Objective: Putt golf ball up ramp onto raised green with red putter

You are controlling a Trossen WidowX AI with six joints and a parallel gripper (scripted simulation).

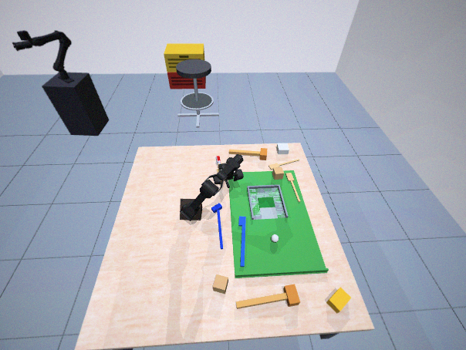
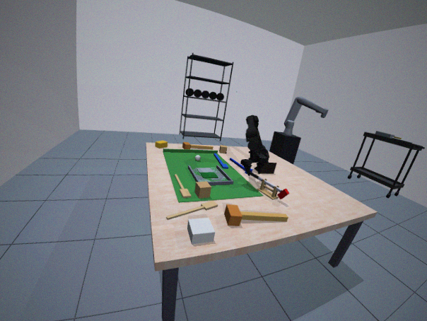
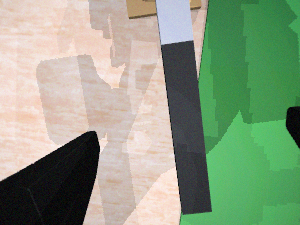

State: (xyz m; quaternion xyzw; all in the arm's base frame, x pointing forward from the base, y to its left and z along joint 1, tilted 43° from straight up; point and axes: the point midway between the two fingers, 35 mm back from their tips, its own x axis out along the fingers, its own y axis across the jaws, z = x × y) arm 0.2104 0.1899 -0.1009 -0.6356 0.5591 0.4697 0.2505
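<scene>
The red putter lies 10 cm to the left of my gripper tip, 4 cm behind it and 1 cm below it. Round my gripper tip: wooden rack 12 cm to the left, 4 cm behind, 3 cm below; white golf ball 37 cm to the right, 29 cm ahead, 4 cm below; green mat 27 cm ahead, 20 cm to the right, 6 cm below.
</scene>
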